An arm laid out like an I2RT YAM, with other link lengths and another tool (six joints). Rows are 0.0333 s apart.
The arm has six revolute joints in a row. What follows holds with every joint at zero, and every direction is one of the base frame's.
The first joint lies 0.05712 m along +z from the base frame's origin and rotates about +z.
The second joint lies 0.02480 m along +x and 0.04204 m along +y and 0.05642 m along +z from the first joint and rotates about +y.
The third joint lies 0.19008 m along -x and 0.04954 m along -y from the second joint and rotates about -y.
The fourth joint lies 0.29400 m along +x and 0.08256 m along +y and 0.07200 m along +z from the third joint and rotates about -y.
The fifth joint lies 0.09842 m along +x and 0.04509 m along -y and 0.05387 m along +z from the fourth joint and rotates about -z.
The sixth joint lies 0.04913 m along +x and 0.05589 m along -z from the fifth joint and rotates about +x.
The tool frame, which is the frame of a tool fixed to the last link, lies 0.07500 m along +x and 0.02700 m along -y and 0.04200 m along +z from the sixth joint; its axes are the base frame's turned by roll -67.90, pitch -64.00 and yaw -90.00 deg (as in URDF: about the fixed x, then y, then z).
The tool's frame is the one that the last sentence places.
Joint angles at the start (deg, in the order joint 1, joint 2, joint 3, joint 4, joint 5, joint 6):
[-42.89 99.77 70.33 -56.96 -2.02 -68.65]
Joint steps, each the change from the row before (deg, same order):
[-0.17 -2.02 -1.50 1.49 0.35 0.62]
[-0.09 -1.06 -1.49 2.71 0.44 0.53]
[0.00 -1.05 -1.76 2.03 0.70 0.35]
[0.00 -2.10 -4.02 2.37 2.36 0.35]
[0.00 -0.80 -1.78 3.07 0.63 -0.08]
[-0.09 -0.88 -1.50 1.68 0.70 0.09]
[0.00 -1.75 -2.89 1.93 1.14 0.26]
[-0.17 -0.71 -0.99 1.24 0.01 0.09]
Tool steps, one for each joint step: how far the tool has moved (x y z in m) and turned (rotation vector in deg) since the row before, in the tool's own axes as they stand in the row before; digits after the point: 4 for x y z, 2 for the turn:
[0.0004 0.0011 -0.0063 -1.63 1.43 0.20]
[0.0023 0.0043 -0.0020 -1.86 1.51 -0.01]
[-0.0009 0.0022 0.0012 -1.40 0.61 0.11]
[-0.0106 0.0012 0.0083 -2.08 -0.99 0.78]
[0.0015 0.0037 0.0014 -1.84 1.08 -0.44]
[-0.0016 0.0020 0.0010 -1.23 0.39 0.09]
[-0.0060 -0.0004 0.0040 -1.38 -0.02 0.34]
[-0.0002 0.0014 -0.0005 -0.65 0.76 0.04]

